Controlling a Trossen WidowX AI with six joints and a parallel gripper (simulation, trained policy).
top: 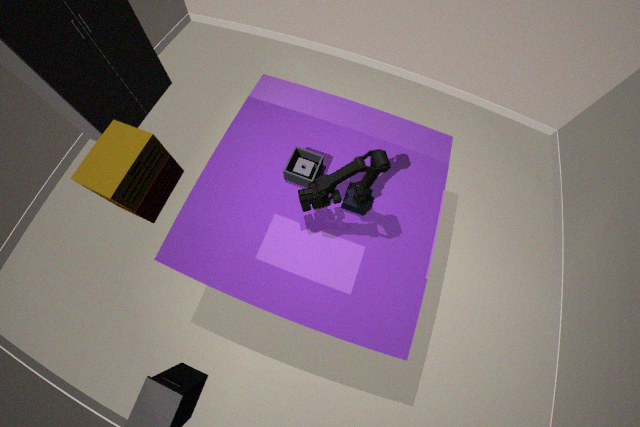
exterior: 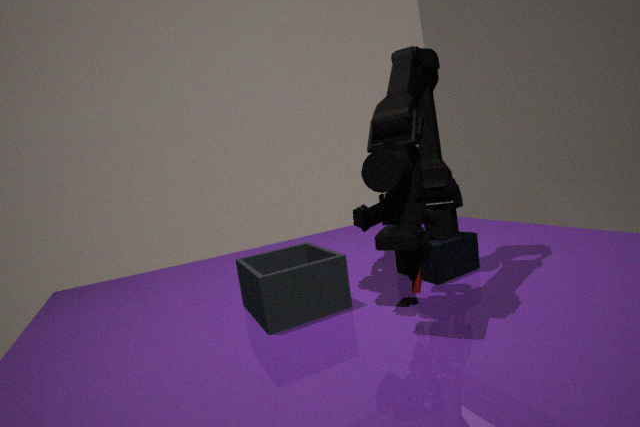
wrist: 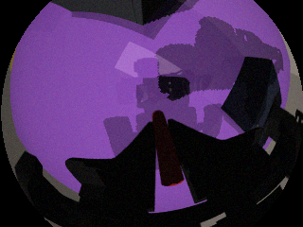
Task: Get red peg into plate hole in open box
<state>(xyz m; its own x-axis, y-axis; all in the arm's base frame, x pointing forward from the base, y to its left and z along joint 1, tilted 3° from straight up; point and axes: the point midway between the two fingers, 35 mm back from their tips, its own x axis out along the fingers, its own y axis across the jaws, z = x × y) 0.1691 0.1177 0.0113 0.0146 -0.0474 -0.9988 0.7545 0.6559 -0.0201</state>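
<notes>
The grey plate is 16 cm to the right of my gripper tip, 16 cm ahead of it and 1 cm below it. Also, from my gripper tip: red peg (2 cm above); dark grey box (16 cm to the right, 16 cm ahead, 3 cm below).
</notes>
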